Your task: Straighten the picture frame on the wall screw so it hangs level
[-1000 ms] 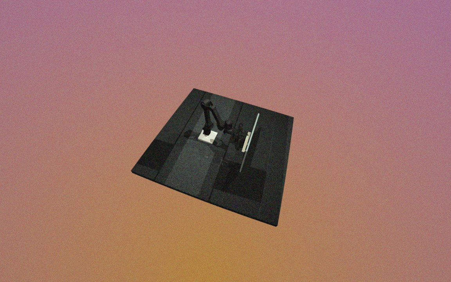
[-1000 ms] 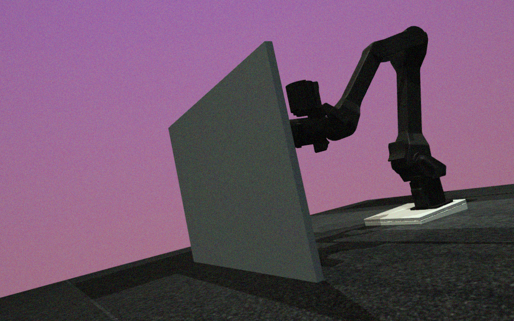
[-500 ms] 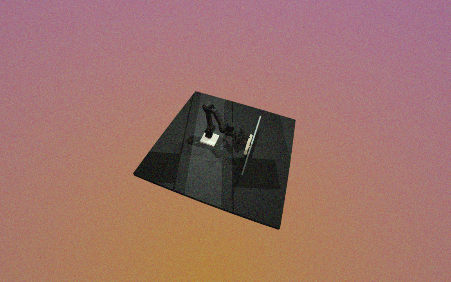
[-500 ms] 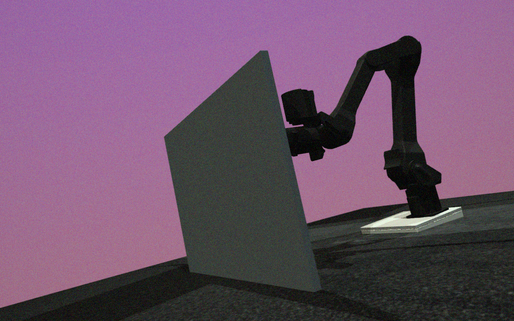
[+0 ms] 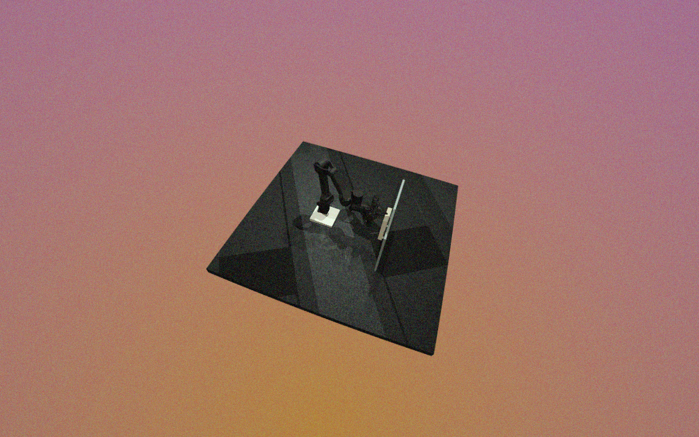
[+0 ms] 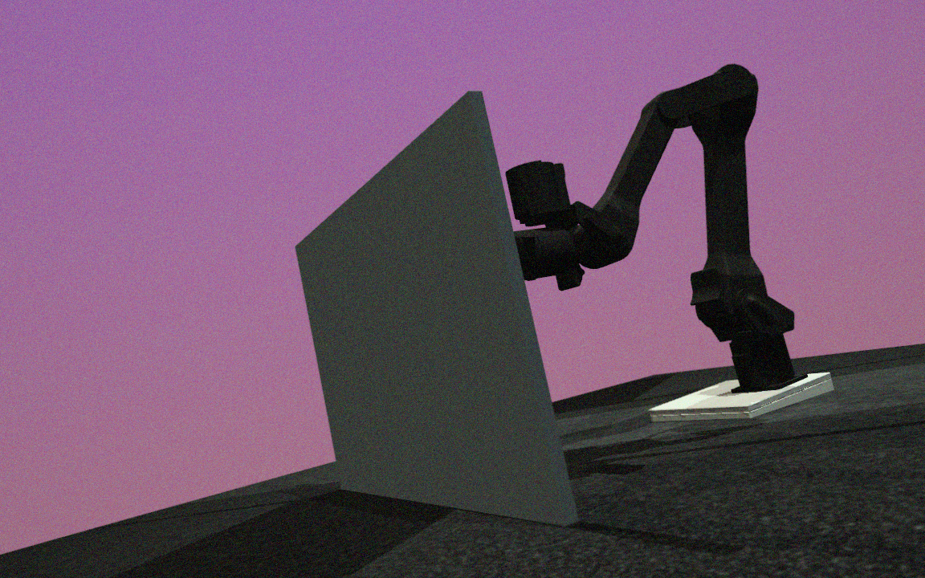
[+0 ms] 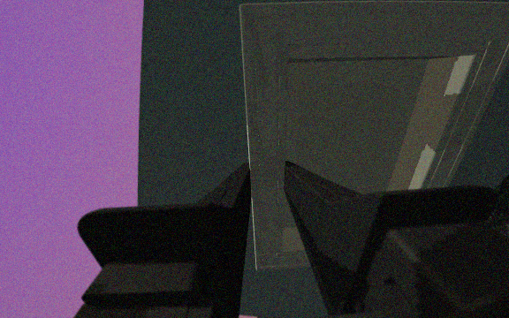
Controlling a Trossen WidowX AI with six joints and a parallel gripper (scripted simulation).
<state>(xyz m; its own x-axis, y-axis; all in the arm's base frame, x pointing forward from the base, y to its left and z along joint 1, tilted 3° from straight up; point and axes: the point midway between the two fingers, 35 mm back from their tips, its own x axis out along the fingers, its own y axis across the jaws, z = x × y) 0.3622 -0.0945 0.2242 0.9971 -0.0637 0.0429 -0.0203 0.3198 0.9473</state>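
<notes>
My gripper tip is 10 mm short of the picture frame, 20 mm to the left of it and 50 mm above it. From my gripper tip the other things lie so: wall panel (20 mm ahead, 70 mm below).
</notes>
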